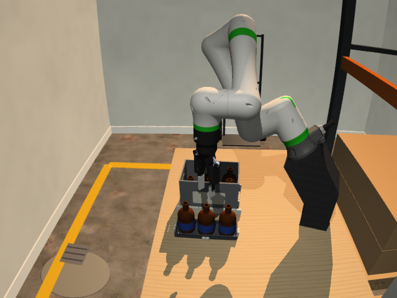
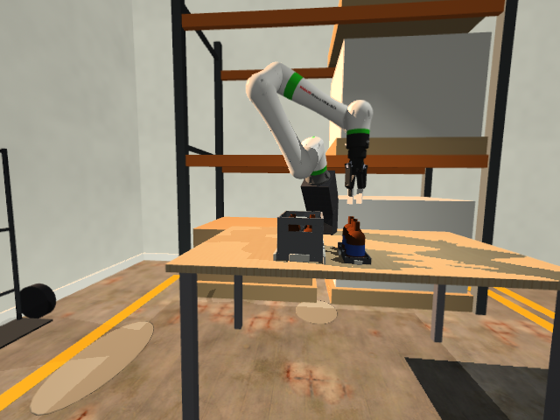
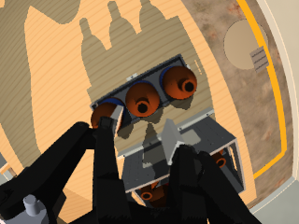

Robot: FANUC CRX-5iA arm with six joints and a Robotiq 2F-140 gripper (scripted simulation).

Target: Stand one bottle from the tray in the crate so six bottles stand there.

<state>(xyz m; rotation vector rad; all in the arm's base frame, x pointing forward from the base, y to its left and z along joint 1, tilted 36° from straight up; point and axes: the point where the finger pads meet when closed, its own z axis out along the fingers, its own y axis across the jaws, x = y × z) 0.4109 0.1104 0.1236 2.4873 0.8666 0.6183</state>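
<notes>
My gripper is now 170 mm above the glass bottle. From my hand the other things lie so: tray (240 mm below); grey crate (220 mm to the right, 170 mm below, 50 mm behind).
</notes>
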